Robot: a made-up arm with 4 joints. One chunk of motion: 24 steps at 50 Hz.
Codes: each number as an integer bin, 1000 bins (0 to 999) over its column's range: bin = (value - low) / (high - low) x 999, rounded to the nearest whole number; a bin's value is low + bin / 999 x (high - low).
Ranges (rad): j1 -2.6..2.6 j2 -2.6..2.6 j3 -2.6..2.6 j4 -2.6..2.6
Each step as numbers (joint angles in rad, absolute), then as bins.
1 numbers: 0.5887 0.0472 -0.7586 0.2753
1 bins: 613 509 354 552
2 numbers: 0.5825 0.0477 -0.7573 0.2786
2 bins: 611 509 354 553
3 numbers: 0.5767 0.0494 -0.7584 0.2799
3 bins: 610 509 354 553
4 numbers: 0.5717 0.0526 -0.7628 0.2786
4 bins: 609 510 353 553
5 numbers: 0.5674 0.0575 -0.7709 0.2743
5 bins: 609 511 351 552
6 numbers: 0.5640 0.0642 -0.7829 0.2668
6 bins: 608 512 349 551
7 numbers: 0.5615 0.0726 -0.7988 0.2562
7 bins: 607 513 346 549
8 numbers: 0.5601 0.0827 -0.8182 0.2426
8 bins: 607 515 342 546
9 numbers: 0.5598 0.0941 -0.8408 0.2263
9 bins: 607 518 338 543
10 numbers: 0.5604 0.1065 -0.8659 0.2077
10 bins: 607 520 333 539
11 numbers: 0.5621 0.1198 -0.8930 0.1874
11 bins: 607 523 328 536
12 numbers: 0.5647 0.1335 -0.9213 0.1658
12 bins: 608 525 323 531
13 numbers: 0.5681 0.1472 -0.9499 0.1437
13 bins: 609 528 317 527
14 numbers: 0.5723 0.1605 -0.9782 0.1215
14 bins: 609 530 312 523
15 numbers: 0.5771 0.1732 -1.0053 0.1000
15 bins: 610 533 306 519
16 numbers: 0.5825 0.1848 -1.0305 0.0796
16 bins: 611 535 302 515
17 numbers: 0.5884 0.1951 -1.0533 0.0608
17 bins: 613 537 297 511
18 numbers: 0.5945 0.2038 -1.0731 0.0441
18 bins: 614 539 293 508
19 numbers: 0.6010 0.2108 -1.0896 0.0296
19 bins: 615 540 290 505
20 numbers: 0.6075 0.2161 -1.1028 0.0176
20 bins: 616 541 288 503
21 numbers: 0.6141 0.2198 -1.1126 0.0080
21 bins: 617 542 286 501
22 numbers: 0.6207 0.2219 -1.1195 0.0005
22 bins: 619 542 284 500
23 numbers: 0.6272 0.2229 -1.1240 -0.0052
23 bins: 620 542 284 499
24 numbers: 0.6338 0.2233 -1.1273 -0.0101
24 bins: 621 542 283 498
